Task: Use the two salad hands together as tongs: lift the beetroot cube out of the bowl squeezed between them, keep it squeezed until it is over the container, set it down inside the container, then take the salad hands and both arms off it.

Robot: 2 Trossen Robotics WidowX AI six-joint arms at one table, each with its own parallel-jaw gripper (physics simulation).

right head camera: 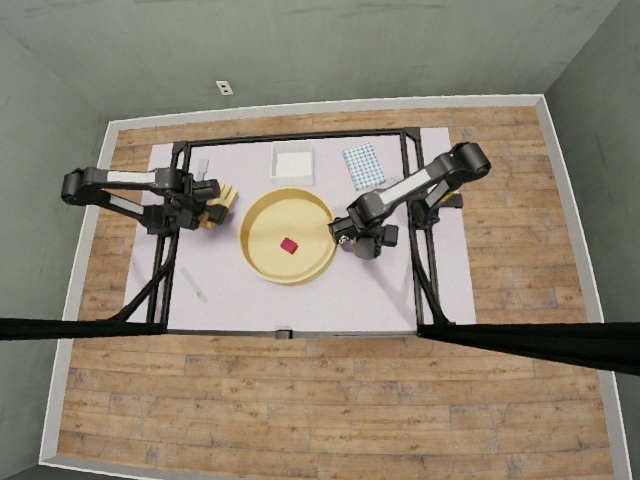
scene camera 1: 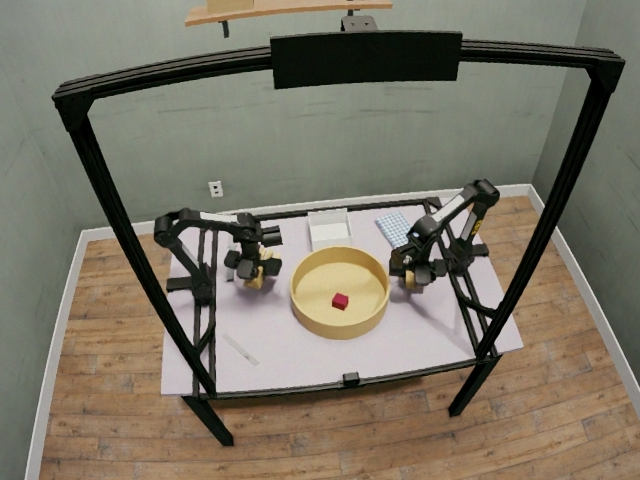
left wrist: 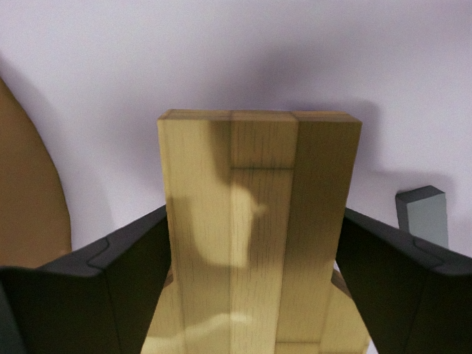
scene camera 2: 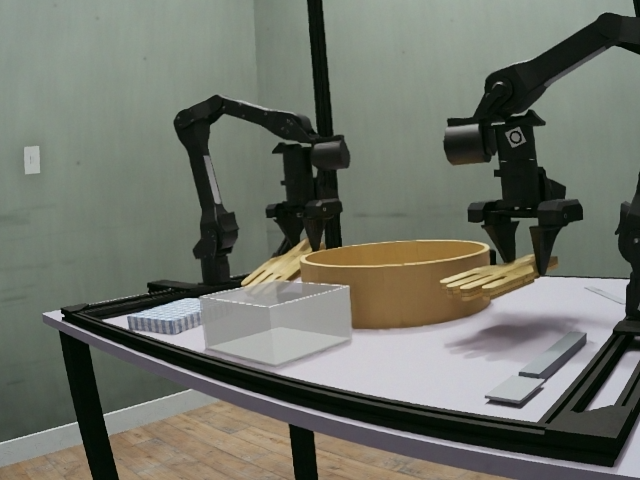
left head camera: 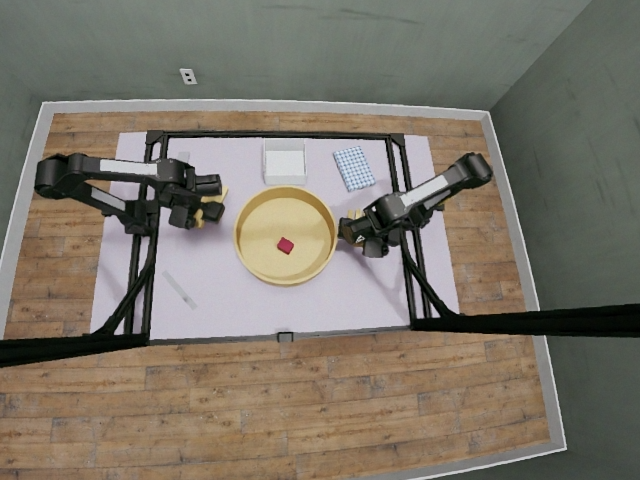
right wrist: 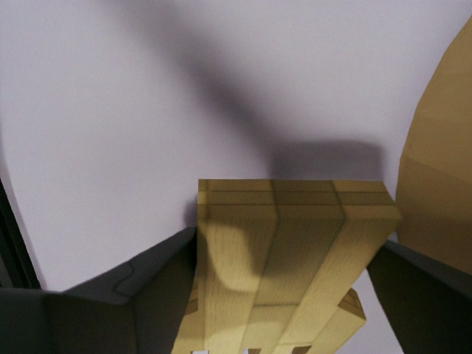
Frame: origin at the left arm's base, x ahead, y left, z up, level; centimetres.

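Where they show: left gripper, fingertip midpoint: (right head camera: 209,217) (scene camera 1: 255,279) (left wrist: 251,214) (left head camera: 198,215); right gripper, fingertip midpoint: (scene camera 1: 413,283) (scene camera 2: 306,252) (right wrist: 281,243); left arm's base at its link origin: (right head camera: 168,228) (scene camera 1: 204,297) (left head camera: 145,227); right arm's base at its link origin: (right head camera: 420,220) (scene camera 1: 457,268) (scene camera 2: 216,283) (left head camera: 408,222).
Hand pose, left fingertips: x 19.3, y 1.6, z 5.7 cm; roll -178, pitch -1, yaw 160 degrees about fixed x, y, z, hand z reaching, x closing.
Observation:
Things, the pixels of their top centre, and the offset from my left fingertips.
- red beetroot cube at its top centre: (scene camera 1: 340,298) (left head camera: 285,244) (right head camera: 288,244) dz -3.1, dx +27.4, dy -9.5 cm
- round yellow bowl at its top centre: (scene camera 2: 396,251) (left head camera: 286,231) (scene camera 1: 340,283) (right head camera: 286,232) dz +1.7, dx +27.6, dy -6.7 cm
- wooden salad hand at its top centre: (left wrist: 252,352) (scene camera 2: 504,263) (scene camera 1: 259,264) (left head camera: 203,199) (right head camera: 213,202) dz +2.1, dx +1.7, dy +4.5 cm
- blue-white checked cloth at its top centre: (scene camera 2: 179,308) (right head camera: 364,165) (scene camera 1: 397,228) (left head camera: 354,167) dz -5.3, dx +54.0, dy +20.6 cm
- pale strip at its top centre: (scene camera 2: 606,294) (scene camera 1: 240,349) (left head camera: 179,289) (right head camera: 193,285) dz -7.5, dx -7.3, dy -22.5 cm
The red beetroot cube (left head camera: 285,245) (right head camera: 288,245) (scene camera 1: 339,301) lies on the floor of the round yellow bowl (scene camera 1: 338,330) (scene camera 2: 398,299). The clear, white-looking container (left head camera: 284,180) (scene camera 2: 310,322) stands behind the bowl in the left head camera. My left gripper (scene camera 2: 525,266) (left wrist: 251,214) is shut on the handle of one wooden salad hand (scene camera 2: 485,279), held above the table left of the bowl in the head views. My right gripper (scene camera 2: 305,248) (right wrist: 281,243) is shut on the other salad hand (scene camera 2: 279,268), raised and tilted with its tines lower, right of the bowl. The cube is hidden in scene camera 2.
A blue-white checked cloth (left head camera: 354,168) (scene camera 2: 165,316) lies right of the container in the left head camera. Grey flat pieces (scene camera 2: 553,356) lie near my left arm, and a pale strip (left head camera: 179,290) lies at the front left. Black frame rails (left head camera: 279,134) edge the table.

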